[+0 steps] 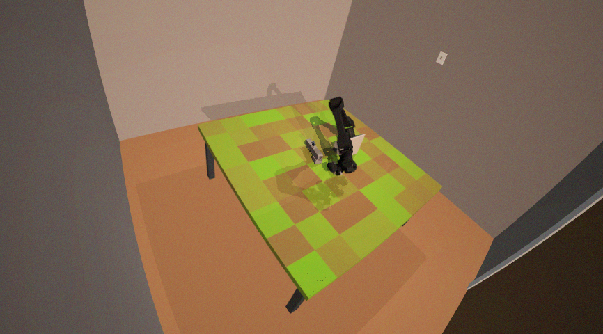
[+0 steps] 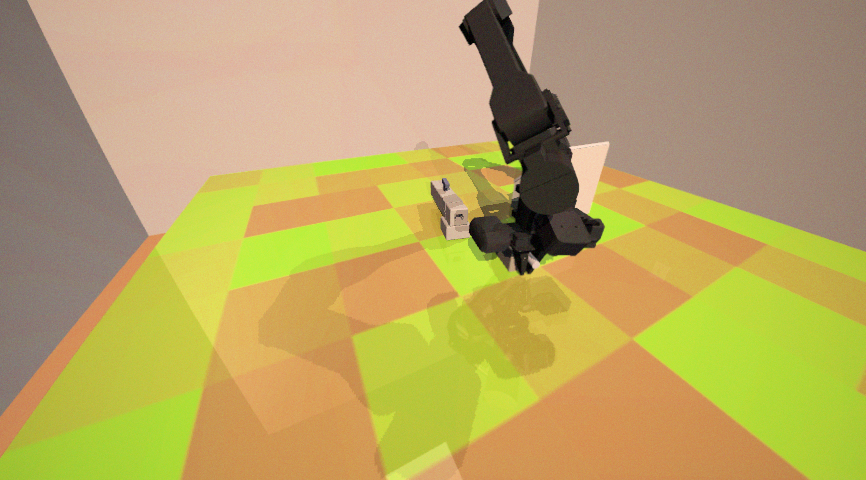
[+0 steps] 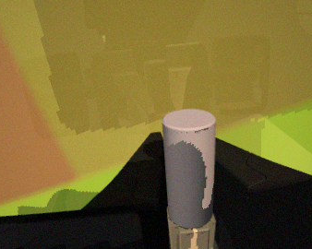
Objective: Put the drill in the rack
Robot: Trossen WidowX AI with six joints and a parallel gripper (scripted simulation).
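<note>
Right now the drill is 4 cm to the right of my gripper tip, 3 cm above it and 1 cm behind it. The rest, counted from my gripper tip: key: 25 cm to the right, 4 cm ahead, 4 cm above; grey rack: 5 cm to the right, 1 cm behind, 1 cm above; holder block: 23 cm to the right, 5 cm ahead, 3 cm above.
</note>
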